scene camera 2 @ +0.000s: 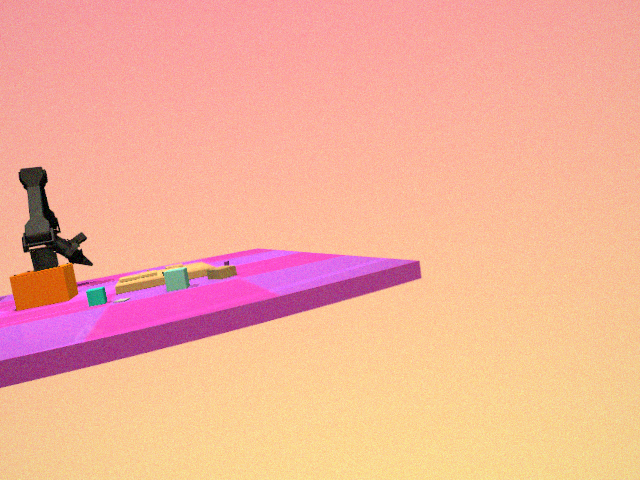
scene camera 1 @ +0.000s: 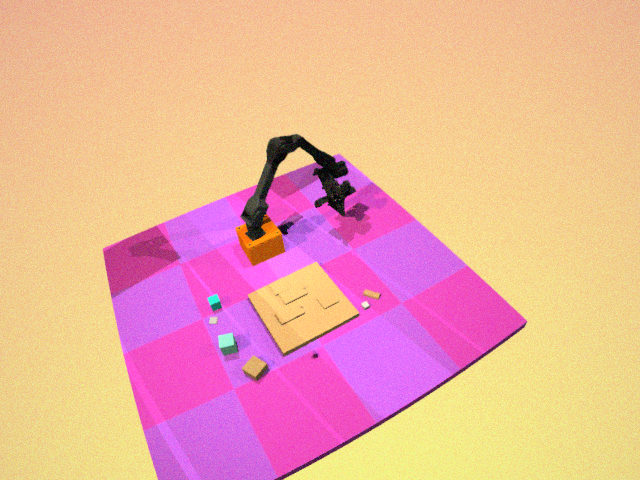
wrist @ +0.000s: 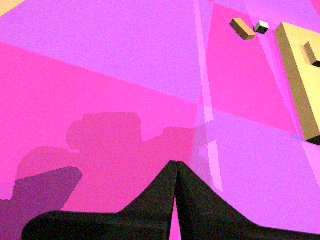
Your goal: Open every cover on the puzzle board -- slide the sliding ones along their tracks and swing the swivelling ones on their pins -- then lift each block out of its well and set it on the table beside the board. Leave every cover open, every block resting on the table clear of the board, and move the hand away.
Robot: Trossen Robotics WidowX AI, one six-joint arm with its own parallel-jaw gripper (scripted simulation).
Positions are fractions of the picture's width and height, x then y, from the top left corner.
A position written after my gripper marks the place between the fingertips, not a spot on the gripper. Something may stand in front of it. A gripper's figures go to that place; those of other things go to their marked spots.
Scene:
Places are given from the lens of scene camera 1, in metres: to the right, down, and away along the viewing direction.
my gripper (scene camera 1: 0.54, 0.45): 0.10, -0.10, 1.70
tan puzzle board (scene camera 1: 0.49, 0.67): -0.01, 0.28, 1.40

